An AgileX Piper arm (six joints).
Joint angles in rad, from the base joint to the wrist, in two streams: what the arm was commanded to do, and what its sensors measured. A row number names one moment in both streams.
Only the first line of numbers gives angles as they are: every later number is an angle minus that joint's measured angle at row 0.
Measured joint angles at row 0:
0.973 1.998 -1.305 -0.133 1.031 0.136
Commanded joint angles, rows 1 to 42:
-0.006 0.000 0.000 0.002 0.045 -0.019
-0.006 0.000 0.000 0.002 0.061 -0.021
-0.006 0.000 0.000 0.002 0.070 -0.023
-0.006 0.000 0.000 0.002 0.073 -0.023
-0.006 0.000 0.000 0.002 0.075 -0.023
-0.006 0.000 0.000 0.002 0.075 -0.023
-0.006 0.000 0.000 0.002 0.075 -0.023
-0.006 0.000 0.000 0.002 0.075 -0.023
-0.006 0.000 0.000 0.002 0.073 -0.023
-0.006 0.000 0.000 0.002 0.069 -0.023
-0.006 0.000 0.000 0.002 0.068 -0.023
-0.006 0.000 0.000 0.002 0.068 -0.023
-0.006 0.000 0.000 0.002 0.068 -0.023
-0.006 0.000 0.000 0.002 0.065 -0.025
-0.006 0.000 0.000 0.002 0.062 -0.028
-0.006 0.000 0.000 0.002 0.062 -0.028
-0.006 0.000 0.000 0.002 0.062 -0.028
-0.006 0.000 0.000 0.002 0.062 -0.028
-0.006 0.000 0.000 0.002 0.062 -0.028
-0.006 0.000 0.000 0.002 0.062 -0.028
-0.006 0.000 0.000 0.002 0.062 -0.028
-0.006 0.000 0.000 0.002 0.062 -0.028
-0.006 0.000 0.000 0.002 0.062 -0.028
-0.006 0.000 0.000 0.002 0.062 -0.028
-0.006 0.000 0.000 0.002 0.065 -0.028
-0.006 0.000 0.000 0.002 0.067 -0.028
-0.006 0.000 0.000 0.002 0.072 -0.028
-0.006 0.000 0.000 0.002 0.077 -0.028
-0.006 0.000 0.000 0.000 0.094 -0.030
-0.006 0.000 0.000 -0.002 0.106 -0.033
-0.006 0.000 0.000 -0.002 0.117 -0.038
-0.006 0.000 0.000 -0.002 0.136 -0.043
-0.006 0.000 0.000 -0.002 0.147 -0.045
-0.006 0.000 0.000 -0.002 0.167 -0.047
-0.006 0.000 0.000 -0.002 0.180 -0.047
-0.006 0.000 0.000 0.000 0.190 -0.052
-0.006 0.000 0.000 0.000 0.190 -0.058
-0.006 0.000 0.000 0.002 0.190 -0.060
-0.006 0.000 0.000 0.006 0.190 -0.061
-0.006 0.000 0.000 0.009 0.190 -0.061
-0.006 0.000 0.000 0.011 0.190 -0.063
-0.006 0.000 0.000 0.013 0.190 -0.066
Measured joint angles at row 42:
-0.006 0.003 -0.003 -0.004 0.135 -0.034
